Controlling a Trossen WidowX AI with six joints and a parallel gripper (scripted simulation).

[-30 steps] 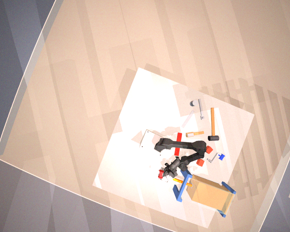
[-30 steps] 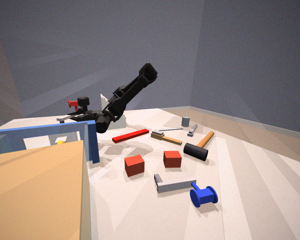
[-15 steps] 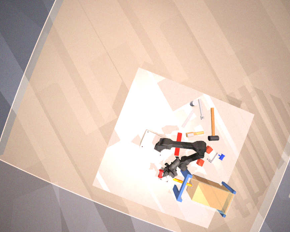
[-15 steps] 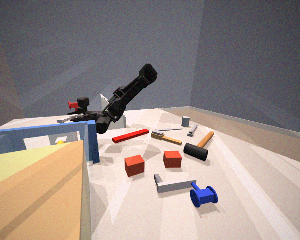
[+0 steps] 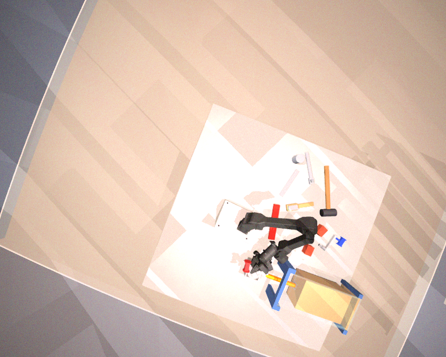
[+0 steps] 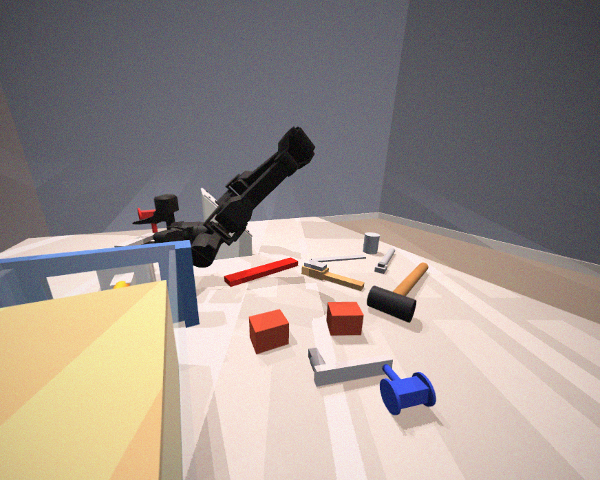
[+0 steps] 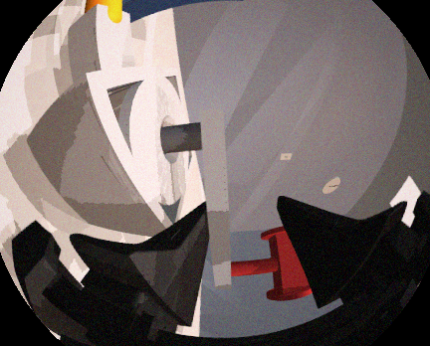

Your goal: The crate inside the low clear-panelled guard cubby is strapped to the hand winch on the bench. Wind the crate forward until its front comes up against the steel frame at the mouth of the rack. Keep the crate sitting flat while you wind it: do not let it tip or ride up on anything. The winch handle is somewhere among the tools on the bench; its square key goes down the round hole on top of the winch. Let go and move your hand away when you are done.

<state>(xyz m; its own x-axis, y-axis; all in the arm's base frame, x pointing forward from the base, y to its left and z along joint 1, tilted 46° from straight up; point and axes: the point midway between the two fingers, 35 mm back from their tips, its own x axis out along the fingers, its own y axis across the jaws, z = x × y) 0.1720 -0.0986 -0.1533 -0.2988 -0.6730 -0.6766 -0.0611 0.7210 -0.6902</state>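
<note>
Right now the winch handle is 20 mm to the left of my gripper tip, 10 mm below it and 10 mm behind it. From my gripper tip the other things lie so: red knob (40 mm behind, 30 mm to the left, 20 mm above); winch (100 mm below, 30 mm ahead, 20 mm to the right); blue steel frame (210 mm ahead, 30 mm below, 10 mm to the left).
</note>
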